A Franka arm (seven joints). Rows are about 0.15 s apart.
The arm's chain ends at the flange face. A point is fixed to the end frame.
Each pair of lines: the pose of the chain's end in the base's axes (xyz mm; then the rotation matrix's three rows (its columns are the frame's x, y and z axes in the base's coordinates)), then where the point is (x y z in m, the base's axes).
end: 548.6 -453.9 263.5; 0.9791 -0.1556 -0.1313; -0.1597 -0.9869 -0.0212; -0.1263 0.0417 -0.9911
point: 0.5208 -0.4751 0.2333
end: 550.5 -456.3 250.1; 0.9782 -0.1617 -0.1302; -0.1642 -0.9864 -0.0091; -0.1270 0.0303 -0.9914
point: 0.5226 -0.4770 0.2197
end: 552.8 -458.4 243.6; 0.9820 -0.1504 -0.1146; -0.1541 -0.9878 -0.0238; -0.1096 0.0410 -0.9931
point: 0.5257 -0.4798 0.2130
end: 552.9 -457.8 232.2; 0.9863 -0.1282 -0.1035; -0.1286 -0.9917 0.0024; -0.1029 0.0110 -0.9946
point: 0.5266 -0.4789 0.2007
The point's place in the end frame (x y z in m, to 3 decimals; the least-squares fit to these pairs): -0.020 0.024 0.034
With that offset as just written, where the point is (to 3 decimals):
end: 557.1 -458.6 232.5; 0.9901 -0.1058 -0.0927; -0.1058 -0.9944 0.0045; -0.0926 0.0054 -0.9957
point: 0.532 -0.480 0.201
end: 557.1 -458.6 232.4; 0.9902 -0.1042 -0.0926; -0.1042 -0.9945 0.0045; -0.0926 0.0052 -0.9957
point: 0.532 -0.480 0.201
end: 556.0 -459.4 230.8; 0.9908 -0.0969 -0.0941; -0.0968 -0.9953 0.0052; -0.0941 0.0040 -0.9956
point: 0.531 -0.481 0.199
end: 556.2 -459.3 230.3; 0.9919 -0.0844 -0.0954; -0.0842 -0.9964 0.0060; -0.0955 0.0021 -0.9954
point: 0.531 -0.481 0.198
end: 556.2 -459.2 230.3; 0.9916 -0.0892 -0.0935; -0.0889 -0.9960 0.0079; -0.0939 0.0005 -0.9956
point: 0.531 -0.481 0.198
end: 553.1 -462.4 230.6; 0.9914 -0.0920 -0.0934; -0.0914 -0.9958 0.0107; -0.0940 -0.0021 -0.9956
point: 0.528 -0.484 0.199
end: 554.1 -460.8 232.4; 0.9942 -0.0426 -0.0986; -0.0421 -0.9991 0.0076; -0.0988 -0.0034 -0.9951
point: 0.530 -0.484 0.200
